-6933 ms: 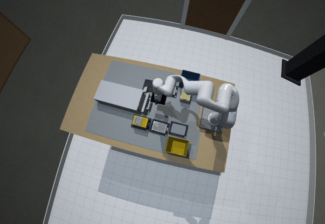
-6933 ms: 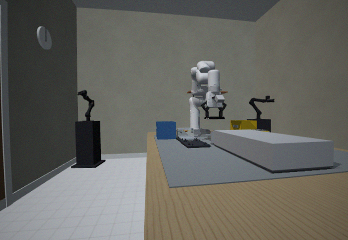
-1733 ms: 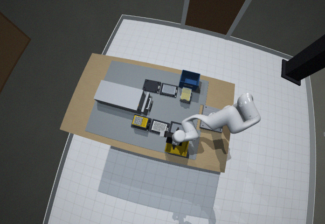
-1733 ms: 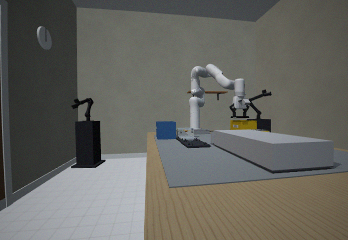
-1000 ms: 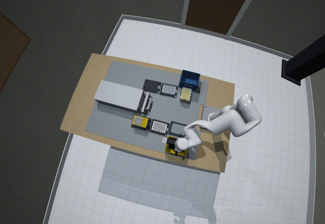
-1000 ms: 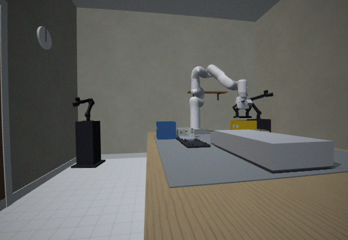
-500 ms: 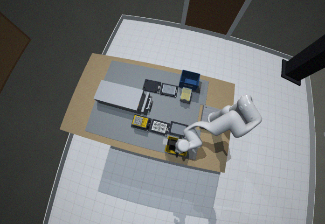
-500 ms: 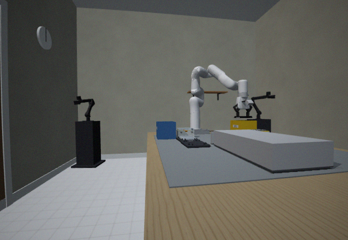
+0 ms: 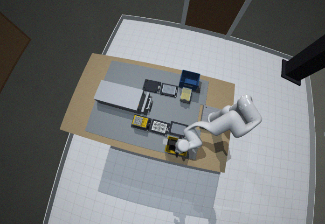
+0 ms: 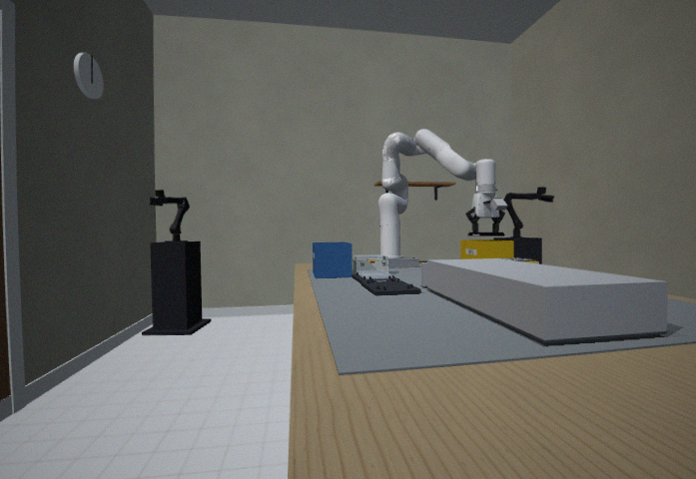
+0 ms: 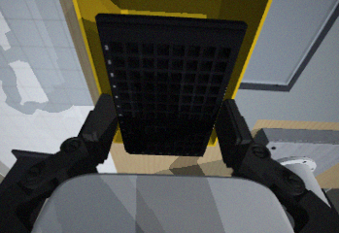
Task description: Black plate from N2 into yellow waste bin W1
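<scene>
My gripper is now 1 cm above the black plate. From my hand the other things lie so: drawer: 51 cm ahead, 25 cm to the right, 14 cm below; yellow waste bin W1: 12 cm below; yellow plate: 37 cm ahead, 11 cm below, 9 cm to the right.
</scene>
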